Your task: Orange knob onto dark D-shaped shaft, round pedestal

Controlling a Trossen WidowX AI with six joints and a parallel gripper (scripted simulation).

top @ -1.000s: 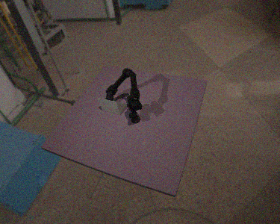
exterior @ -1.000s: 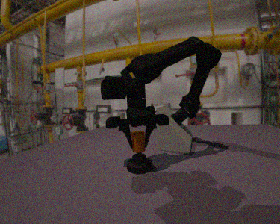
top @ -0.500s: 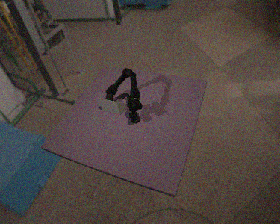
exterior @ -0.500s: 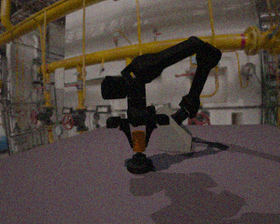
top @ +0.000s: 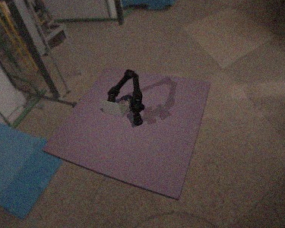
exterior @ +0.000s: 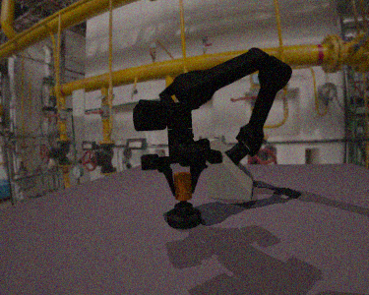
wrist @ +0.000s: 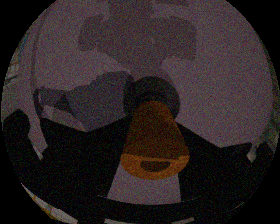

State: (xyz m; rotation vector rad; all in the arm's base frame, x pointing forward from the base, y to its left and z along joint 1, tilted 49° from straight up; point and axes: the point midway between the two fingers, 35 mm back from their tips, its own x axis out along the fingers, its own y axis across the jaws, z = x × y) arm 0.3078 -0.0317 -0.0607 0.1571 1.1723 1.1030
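Now: the orange knob 20 mm above my gripper tip. Also, from my gripper tip: pedestal: 40 mm below.
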